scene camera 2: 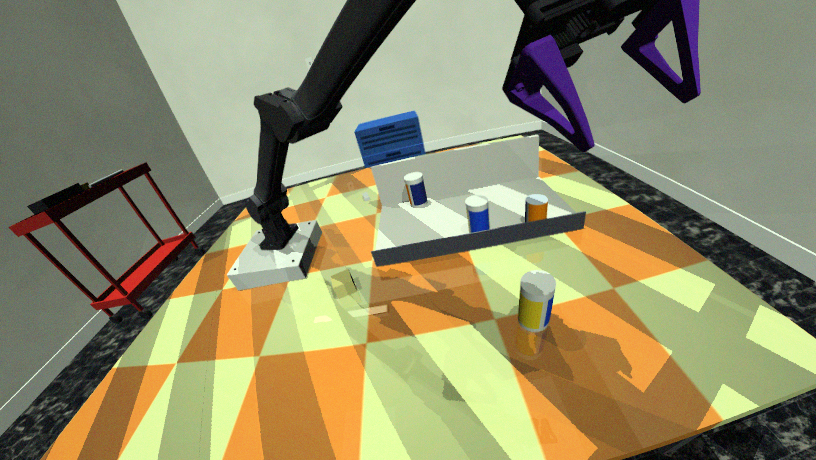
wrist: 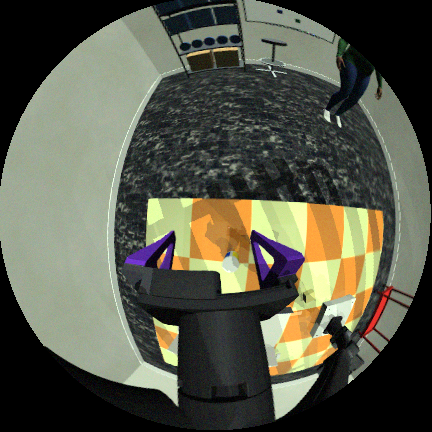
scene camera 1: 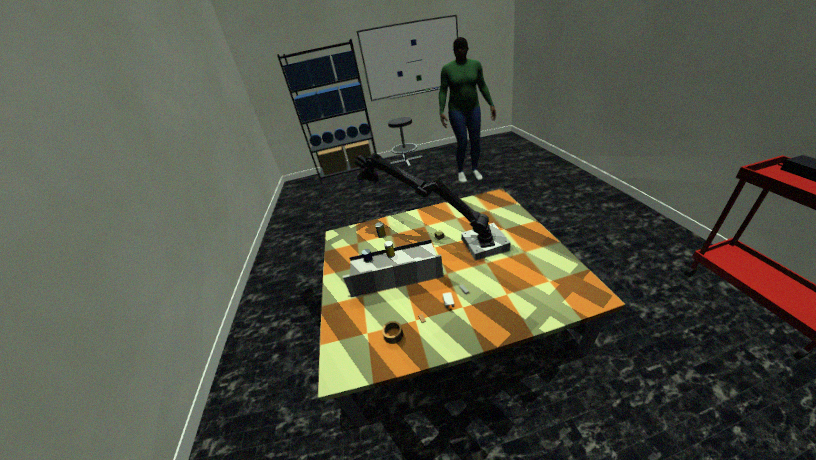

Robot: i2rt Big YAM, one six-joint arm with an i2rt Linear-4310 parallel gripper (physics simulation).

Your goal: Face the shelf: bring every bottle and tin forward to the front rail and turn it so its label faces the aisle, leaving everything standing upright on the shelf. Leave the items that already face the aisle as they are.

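Frame: origin at the arm's base, x right, y ahead, z up, level; metres.
Seen in the pictures: gripper, between the fingertips: (scene camera 2: 642, 123) (wrist: 212, 234) (scene camera 1: 367, 182); arm's base, origin of its link: (scene camera 2: 280, 238) (wrist: 331, 324) (scene camera 1: 485, 241).
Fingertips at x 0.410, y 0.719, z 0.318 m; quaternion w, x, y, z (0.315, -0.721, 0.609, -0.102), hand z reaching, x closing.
Offsets run from my fingertips to a thing's top centre. "pt": to the spot under its first point.
My gripper (scene camera 1: 365, 170) (scene camera 2: 638, 124) (wrist: 212, 234) is open and empty, high above the table beyond the front rail. The grey-white shelf (scene camera 1: 394, 278) (scene camera 2: 491, 157) has a dark front rail {dx -0.347, dy -0.111, dz -0.326 m} (scene camera 2: 480, 246). A white-capped bottle with blue and orange sides {pt dx -0.552, dy -0.282, dz -0.289 m} (scene camera 2: 416, 189) stands at the back left in scene camera 2. A white-capped blue-sided bottle {pt dx -0.354, dy -0.115, dz -0.287 m} (scene camera 2: 477, 216) and a shorter orange-and-blue tin {dx -0.398, dy +0.037, dz -0.284 m} (scene camera 2: 536, 209) stand near the rail. A yellow, white and blue container {dx -0.119, dy -0.033, dz -0.277 m} (scene camera 1: 380, 229) (scene camera 2: 535, 302) (wrist: 230, 262) stands upright on the table outside the shelf, below the gripper.
A small yellowish block {dx -0.232, dy -0.444, dz -0.339 m} (scene camera 1: 438, 234) (scene camera 2: 344, 284) lies near the arm's base (scene camera 1: 491, 244) (scene camera 2: 274, 268). A round bowl {dx -0.963, dy -0.134, dz -0.327 m} (scene camera 1: 392, 332) and a white item {dx -0.809, dy -0.427, dz -0.348 m} (scene camera 1: 448, 299) lie behind the shelf. A blue box (scene camera 2: 390, 140) stands past the table. A person (scene camera 1: 464, 85) stands beyond it.
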